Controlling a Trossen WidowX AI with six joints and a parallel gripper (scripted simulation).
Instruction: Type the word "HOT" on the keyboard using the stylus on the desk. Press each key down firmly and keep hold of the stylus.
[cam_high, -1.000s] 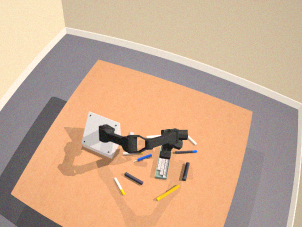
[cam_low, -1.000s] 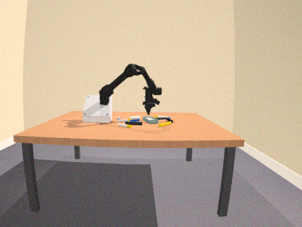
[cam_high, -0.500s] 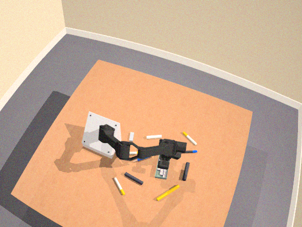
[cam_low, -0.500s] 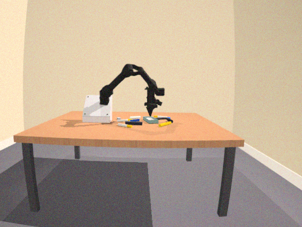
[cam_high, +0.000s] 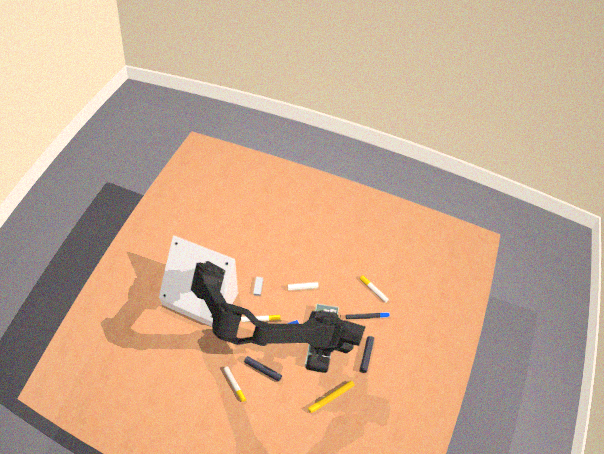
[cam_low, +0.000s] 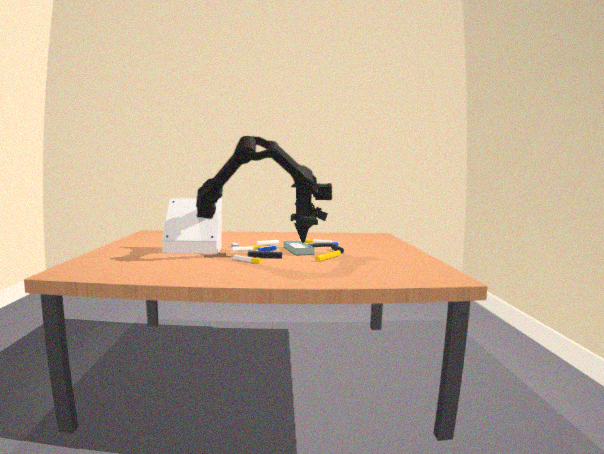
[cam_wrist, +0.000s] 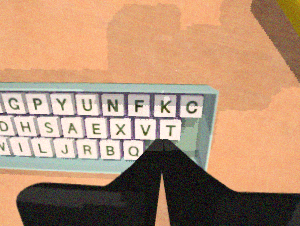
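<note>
Right now the blue stylus is 16 cm behind my gripper tip, 2 cm to the left of it and 3 cm below it. Also, from my gripper tip: white bar 15 cm behind, 20 cm to the left, 3 cm below; then blue-tipped dark pen 10 cm ahead, 21 cm to the left, 3 cm below; then yellow bar 9 cm ahead, 10 cm to the right, 3 cm below.
</note>
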